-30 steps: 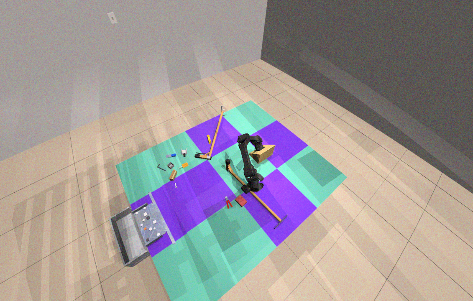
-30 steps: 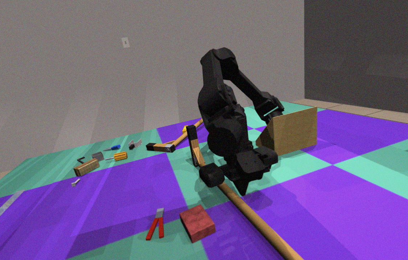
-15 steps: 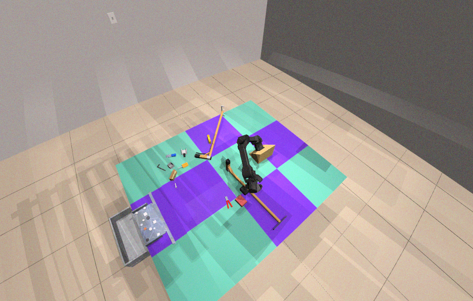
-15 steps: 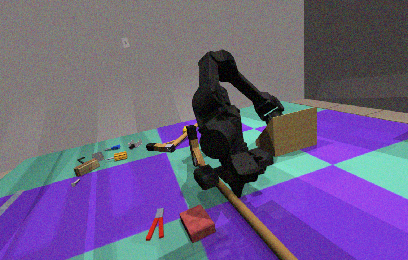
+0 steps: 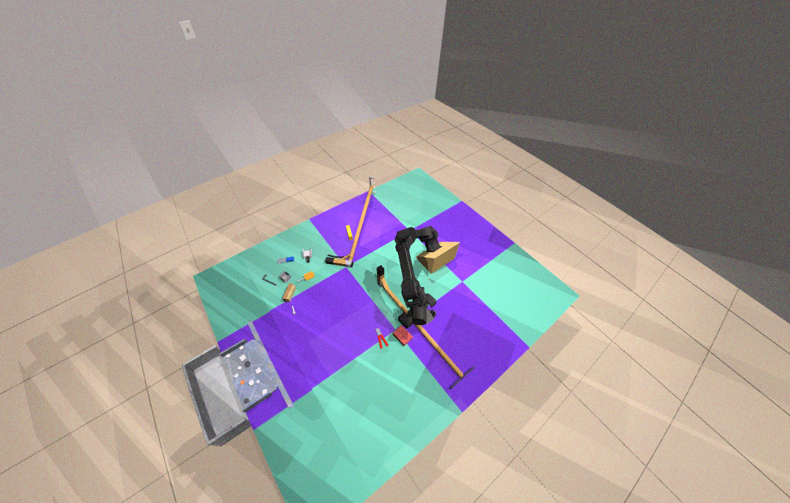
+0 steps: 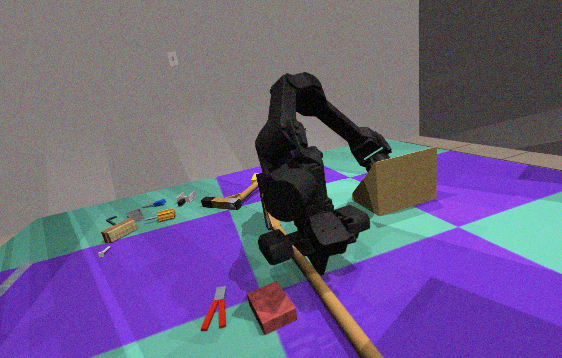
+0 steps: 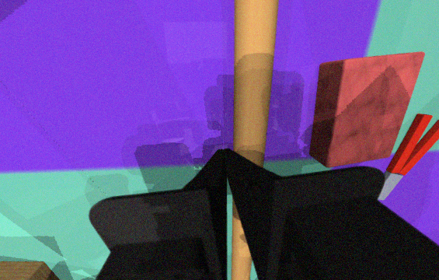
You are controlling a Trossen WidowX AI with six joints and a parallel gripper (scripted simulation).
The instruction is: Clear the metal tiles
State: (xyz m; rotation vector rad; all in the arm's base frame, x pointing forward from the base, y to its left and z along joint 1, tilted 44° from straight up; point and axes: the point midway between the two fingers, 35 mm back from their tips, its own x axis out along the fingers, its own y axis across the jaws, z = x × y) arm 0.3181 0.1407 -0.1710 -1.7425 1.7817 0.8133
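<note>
My gripper tip is now 5 cm below the long scraper, 3 cm to the right of it and 2 cm short of it. Also, from my gripper tip: red block (10 cm ahead, 2 cm to the left); then wooden block (48 cm to the right, 40 cm ahead); then orange screwdriver (51 cm to the right, 29 cm ahead).
</note>
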